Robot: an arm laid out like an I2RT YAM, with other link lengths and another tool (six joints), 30 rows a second.
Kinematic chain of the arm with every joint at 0, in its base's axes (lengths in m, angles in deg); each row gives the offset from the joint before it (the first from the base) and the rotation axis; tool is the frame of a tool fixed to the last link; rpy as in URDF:
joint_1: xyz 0 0 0.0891 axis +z
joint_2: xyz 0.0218 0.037 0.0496 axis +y
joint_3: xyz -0.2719 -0.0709 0 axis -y
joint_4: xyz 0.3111 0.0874 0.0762 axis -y
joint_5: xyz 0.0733 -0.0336 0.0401 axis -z
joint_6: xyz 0.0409 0 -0.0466 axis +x
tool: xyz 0.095 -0.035 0.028 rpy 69.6 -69.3 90
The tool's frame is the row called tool.
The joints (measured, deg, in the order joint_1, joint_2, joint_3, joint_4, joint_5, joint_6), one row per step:
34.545, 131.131, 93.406, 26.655, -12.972, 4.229
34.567, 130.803, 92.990, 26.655, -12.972, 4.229
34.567, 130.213, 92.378, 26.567, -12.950, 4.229
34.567, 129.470, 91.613, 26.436, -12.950, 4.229
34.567, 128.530, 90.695, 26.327, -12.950, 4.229
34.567, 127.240, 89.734, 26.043, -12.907, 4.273
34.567, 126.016, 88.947, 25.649, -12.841, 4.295
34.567, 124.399, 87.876, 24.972, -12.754, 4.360
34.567, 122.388, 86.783, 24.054, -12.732, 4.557
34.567, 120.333, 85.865, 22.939, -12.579, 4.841
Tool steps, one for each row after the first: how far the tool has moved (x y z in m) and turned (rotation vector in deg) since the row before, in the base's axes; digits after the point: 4 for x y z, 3 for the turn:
-0.0013, -0.0006, 0.0002, -0.050, 0.072, 0.022
-0.0018, -0.0013, 0.0013, -0.066, 0.088, -0.022
-0.0023, -0.0016, 0.0016, -0.087, 0.126, 0.000
-0.0028, -0.0020, 0.0026, -0.049, 0.072, 0.000
-0.0033, -0.0024, 0.0056, 0.048, -0.010, -0.051
-0.0029, -0.0022, 0.0059, 0.028, -0.027, -0.069
-0.0041, -0.0031, 0.0067, -0.046, 0.145, -0.098
-0.0049, -0.0035, 0.0099, 0.127, 0.140, -0.060
-0.0047, -0.0038, 0.0109, 0.176, 0.170, -0.205

